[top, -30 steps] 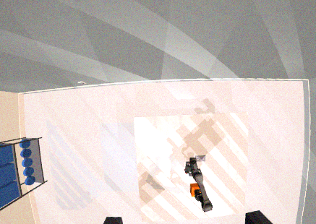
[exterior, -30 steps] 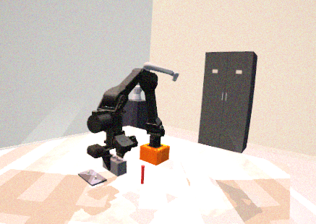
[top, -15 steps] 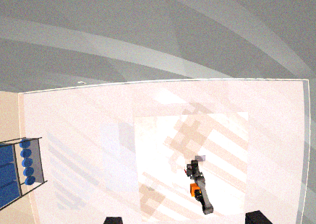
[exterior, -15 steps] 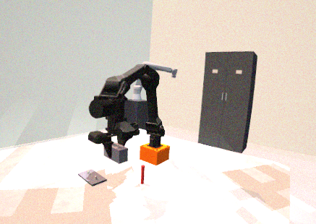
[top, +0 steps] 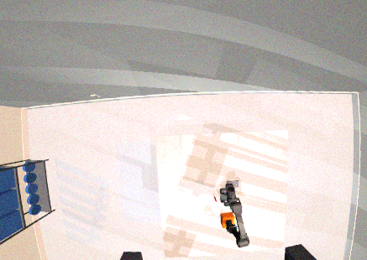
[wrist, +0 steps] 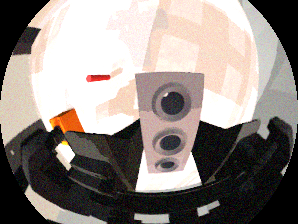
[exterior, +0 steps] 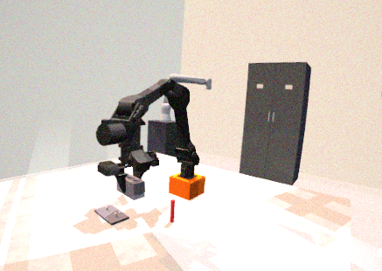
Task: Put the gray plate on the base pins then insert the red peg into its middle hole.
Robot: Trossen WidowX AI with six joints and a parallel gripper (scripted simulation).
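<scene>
The base lies 10 cm to the right of my gripper tip and 12 cm below it. From my gripper tip the other things lie so: gray plate (3 cm above); then red peg (12 cm behind, 8 cm to the left, 8 cm below).
</scene>
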